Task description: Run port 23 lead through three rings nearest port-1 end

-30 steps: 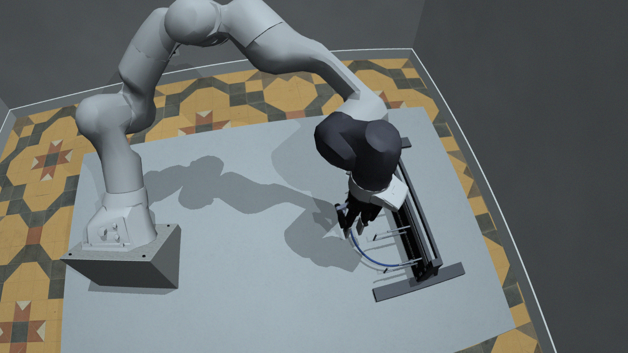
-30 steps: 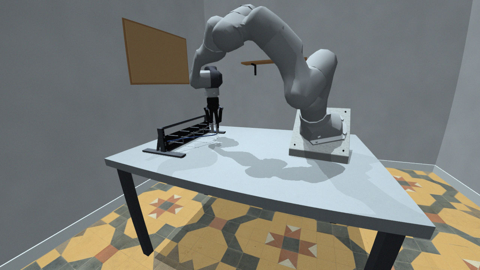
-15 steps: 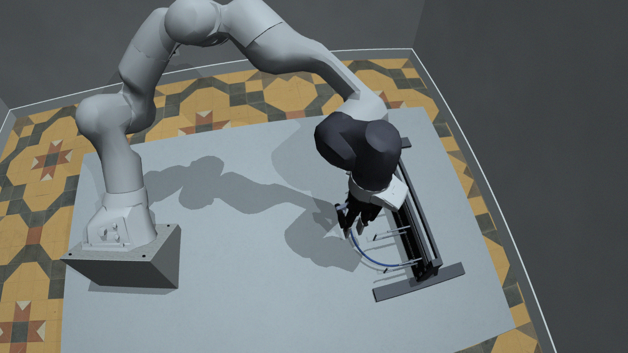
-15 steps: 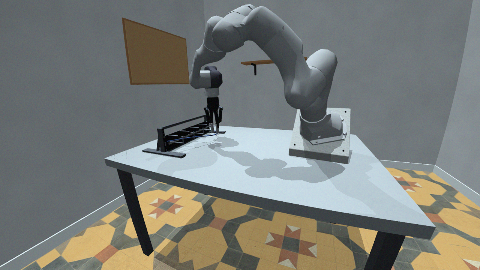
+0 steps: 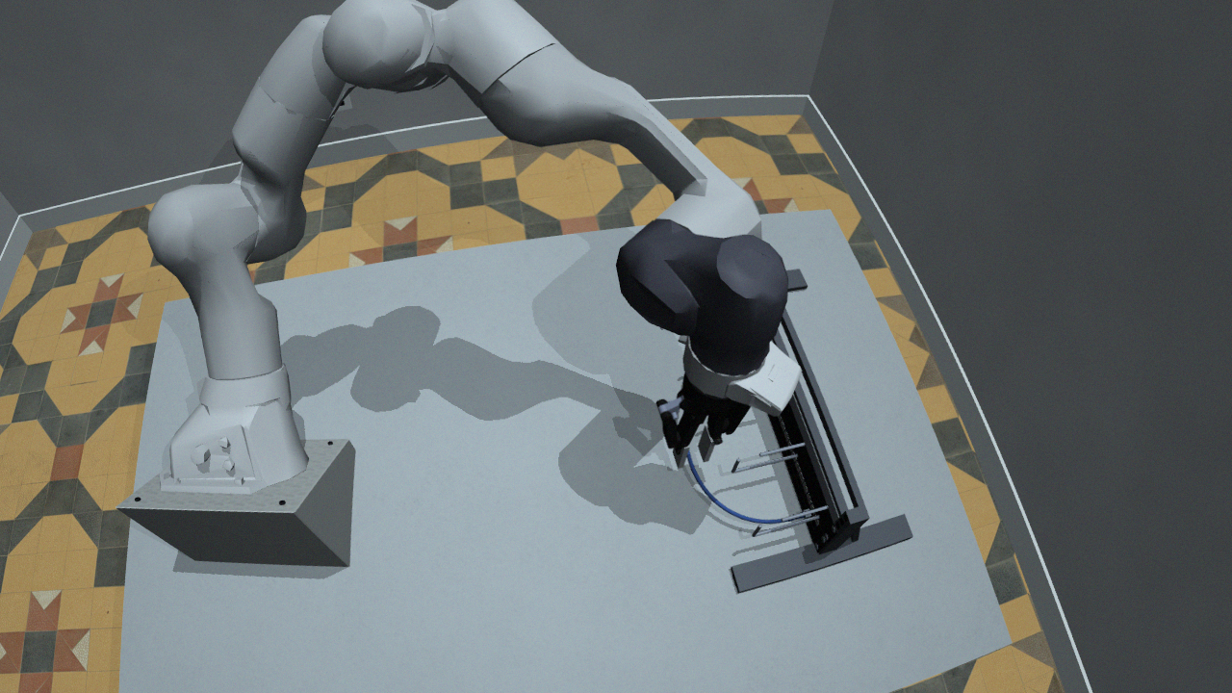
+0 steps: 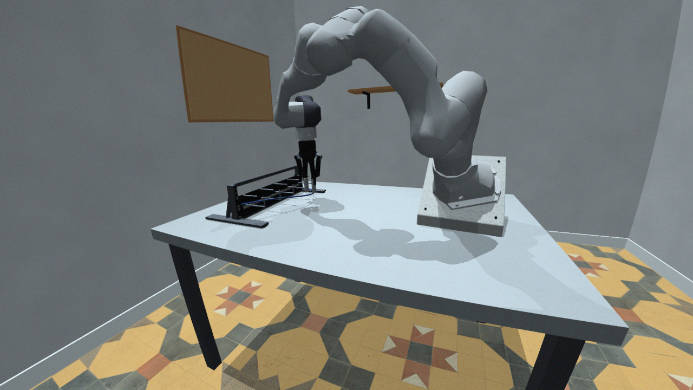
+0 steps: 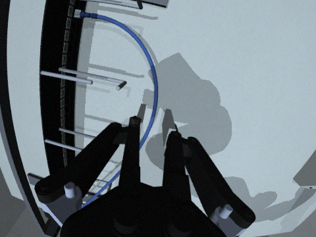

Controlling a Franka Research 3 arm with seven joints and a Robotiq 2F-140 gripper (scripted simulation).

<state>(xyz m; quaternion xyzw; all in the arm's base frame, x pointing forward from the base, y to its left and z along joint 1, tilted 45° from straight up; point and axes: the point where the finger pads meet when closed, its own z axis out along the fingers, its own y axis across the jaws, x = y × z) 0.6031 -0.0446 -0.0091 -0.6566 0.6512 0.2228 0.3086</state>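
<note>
Now: hand 170 mm short of the rack, 70 mm to the right of it and 10 mm above it.
</note>
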